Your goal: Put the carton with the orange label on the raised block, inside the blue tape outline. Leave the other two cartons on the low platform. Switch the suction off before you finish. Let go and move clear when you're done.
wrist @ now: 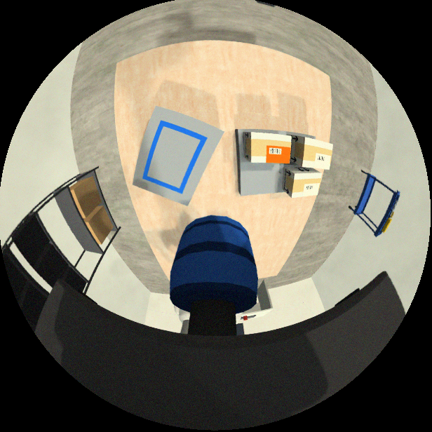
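Observation:
The carton with the orange label (270,148) stands at the back left of the low grey platform (260,179). A second carton (314,153) stands close to its right on the platform, and a third carton (304,183) stands in front of them at the right. The raised grey block (205,152) is to the left, turned at an angle, with the blue tape outline (194,165) on its top and no carton inside the outline. My blue suction cup (213,222) is in front of the block and platform, apart from both, with nothing seen held on it.
The block and platform stand on a light wooden table top (222,90). A dark rack with a wooden box (93,210) is at the far left, beyond the table. A blue cart (366,194) is at the far right. A pale bin (266,298) shows behind the cup.

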